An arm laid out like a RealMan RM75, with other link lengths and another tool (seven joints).
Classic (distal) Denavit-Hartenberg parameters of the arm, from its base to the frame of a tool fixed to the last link. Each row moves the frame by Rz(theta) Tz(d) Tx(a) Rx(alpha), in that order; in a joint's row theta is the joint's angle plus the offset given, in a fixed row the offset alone. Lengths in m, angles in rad.
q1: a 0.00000, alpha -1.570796, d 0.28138, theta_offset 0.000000
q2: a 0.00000, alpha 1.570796, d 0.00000, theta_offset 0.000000
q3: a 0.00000, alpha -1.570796, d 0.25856, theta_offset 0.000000
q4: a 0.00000, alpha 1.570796, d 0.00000, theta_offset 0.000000
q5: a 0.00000, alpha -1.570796, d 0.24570, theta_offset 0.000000
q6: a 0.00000, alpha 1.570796, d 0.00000, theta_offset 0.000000
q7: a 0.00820, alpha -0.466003, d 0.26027, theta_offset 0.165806
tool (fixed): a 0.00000, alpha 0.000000, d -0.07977, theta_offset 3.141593
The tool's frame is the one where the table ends.
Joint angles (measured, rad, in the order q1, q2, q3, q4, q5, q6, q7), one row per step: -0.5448 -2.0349 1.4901 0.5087 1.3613 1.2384 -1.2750; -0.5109 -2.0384 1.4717 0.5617 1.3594 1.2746 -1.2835; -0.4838 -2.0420 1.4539 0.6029 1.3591 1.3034 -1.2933; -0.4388 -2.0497 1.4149 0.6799 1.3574 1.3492 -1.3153; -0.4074 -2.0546 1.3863 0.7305 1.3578 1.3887 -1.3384; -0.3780 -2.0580 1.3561 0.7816 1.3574 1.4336 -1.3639
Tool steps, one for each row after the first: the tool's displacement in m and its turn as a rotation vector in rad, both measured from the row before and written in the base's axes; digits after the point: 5 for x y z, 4 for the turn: 0.00682 -0.00340 0.00844 0.0076 -0.0425 -0.0142; 0.00462 -0.00274 0.00737 0.0066 -0.0334 -0.0075; 0.00881 -0.00234 0.01614 0.0225 -0.0581 -0.0113; 0.00459 -0.00346 0.01181 0.0069 -0.0403 -0.0044; 0.00477 -0.00391 0.01333 0.0051 -0.0393 -0.0088
